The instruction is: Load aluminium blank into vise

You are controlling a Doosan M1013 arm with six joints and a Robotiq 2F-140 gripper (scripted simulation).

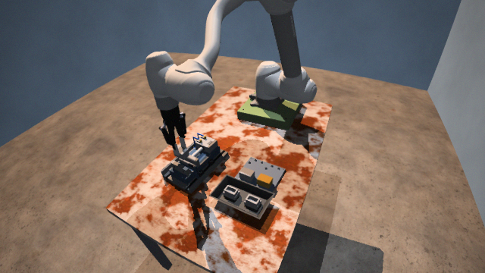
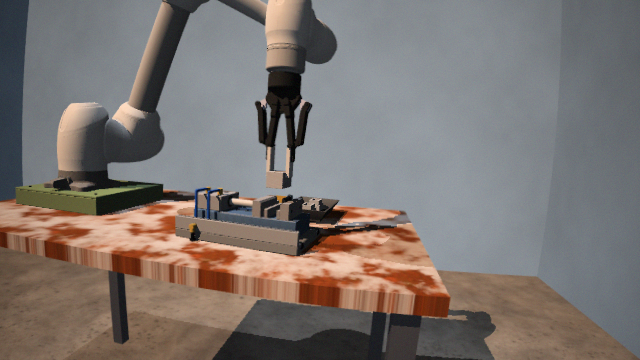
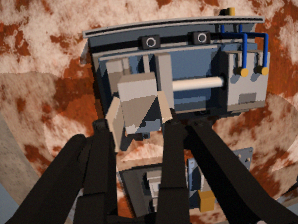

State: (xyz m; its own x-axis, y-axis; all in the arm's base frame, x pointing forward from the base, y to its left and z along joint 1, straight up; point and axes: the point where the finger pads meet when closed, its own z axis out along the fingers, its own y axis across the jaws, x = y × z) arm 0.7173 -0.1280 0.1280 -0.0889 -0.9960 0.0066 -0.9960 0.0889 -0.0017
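Right now the piston rod is 10 cm below my hand, 9 cm behind it and 1 cm to the left of it. Also, from my hand: infeed plate 32 cm to the left, 18 cm below, 14 cm behind; then vise 14 cm below, 7 cm behind, 1 cm to the left; then aluminium blank 27 cm to the left, 16 cm below, 10 cm behind.
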